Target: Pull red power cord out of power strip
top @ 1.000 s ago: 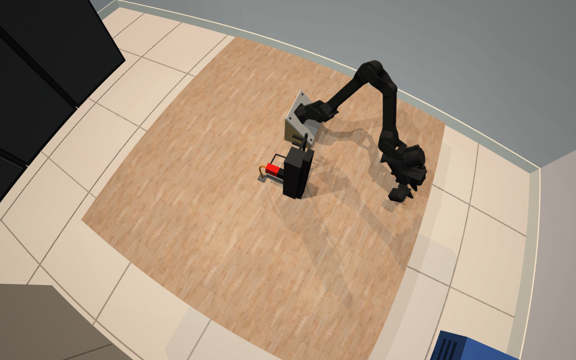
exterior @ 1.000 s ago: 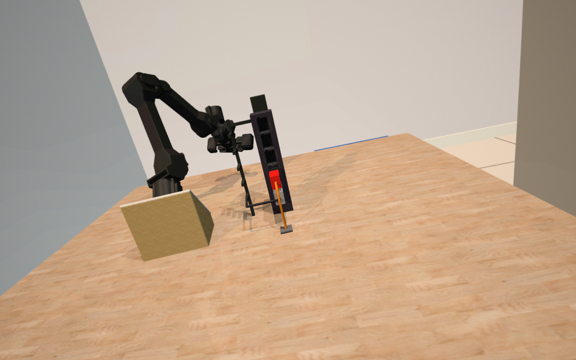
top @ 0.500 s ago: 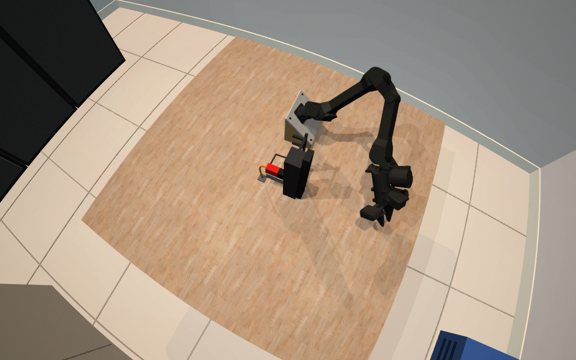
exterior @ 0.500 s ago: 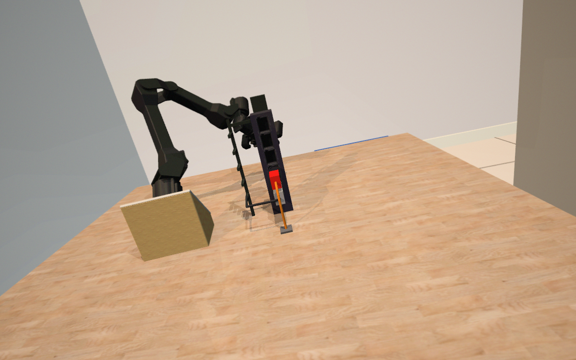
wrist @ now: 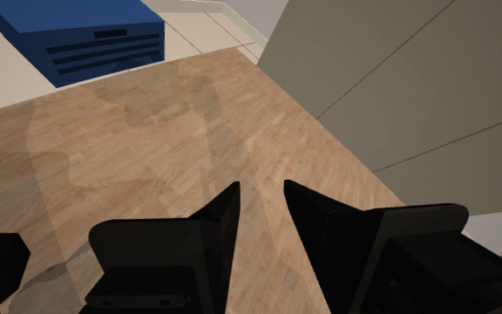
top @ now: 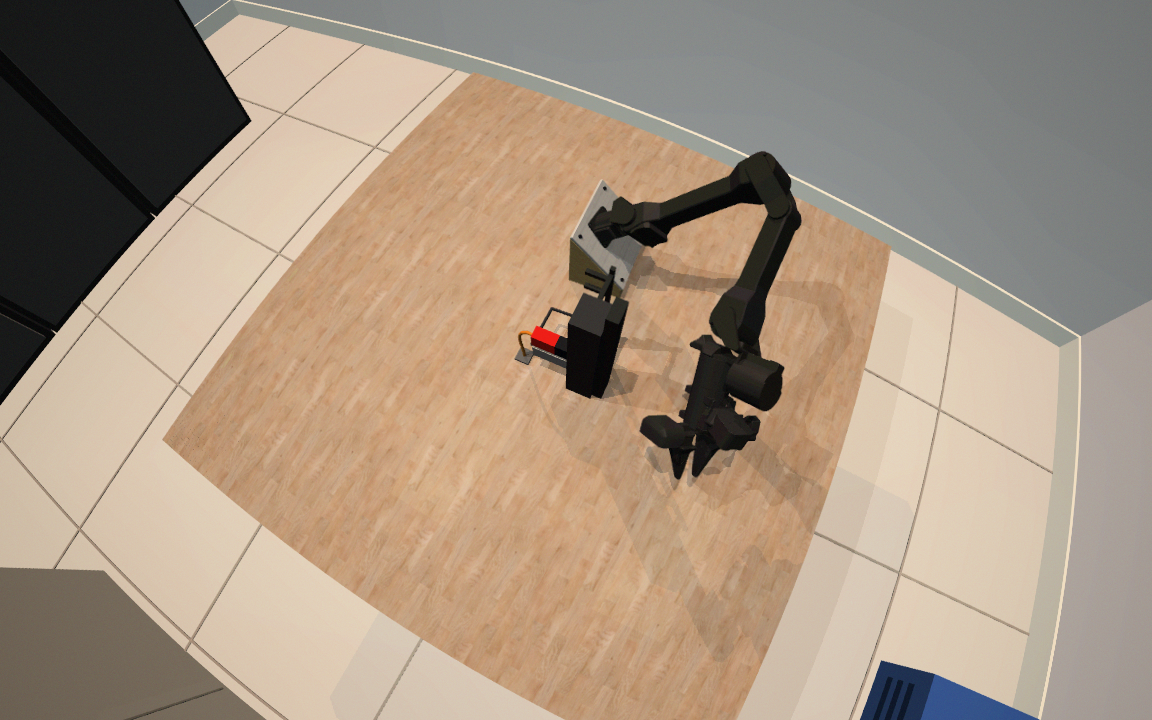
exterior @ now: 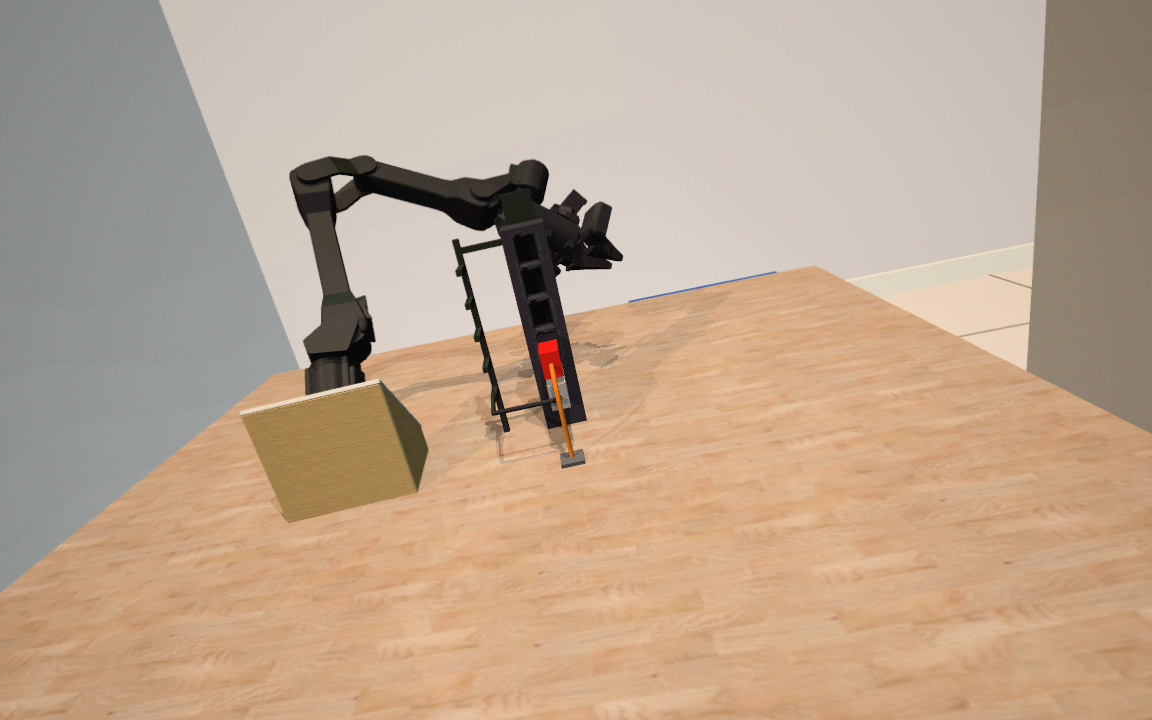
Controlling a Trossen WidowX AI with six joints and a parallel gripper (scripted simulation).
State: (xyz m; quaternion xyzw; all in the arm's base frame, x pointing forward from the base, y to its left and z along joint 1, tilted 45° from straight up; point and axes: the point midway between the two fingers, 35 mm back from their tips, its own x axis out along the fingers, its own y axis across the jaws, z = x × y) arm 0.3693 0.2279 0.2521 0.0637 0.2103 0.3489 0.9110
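Now: the red plug 120 mm behind my gripper tip, 300 mm to the right of it and 30 mm below it. Also, from my gripper tip: grey anchor: 110 mm behind, 370 mm to the right, 160 mm below.
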